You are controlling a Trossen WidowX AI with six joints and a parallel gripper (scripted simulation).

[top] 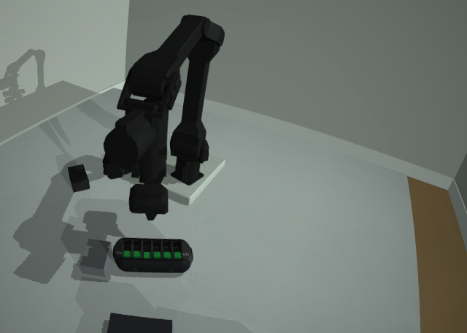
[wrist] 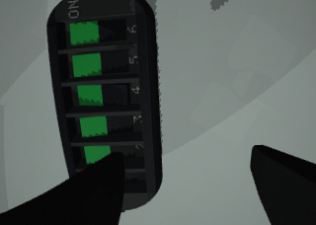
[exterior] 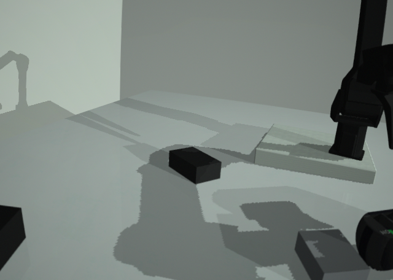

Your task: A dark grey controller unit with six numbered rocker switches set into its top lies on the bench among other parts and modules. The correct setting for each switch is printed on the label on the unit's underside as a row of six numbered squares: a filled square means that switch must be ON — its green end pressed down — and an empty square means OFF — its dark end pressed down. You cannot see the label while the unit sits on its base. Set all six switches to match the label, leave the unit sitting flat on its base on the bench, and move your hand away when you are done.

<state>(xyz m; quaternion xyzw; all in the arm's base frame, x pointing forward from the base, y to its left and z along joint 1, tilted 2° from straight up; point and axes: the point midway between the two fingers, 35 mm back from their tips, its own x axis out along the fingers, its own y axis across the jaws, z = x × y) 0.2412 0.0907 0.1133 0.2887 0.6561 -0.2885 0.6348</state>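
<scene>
Right now the grey block is 11 cm ahead of my gripper tip, 10 cm below it and 6 cm to the right of it.
</scene>
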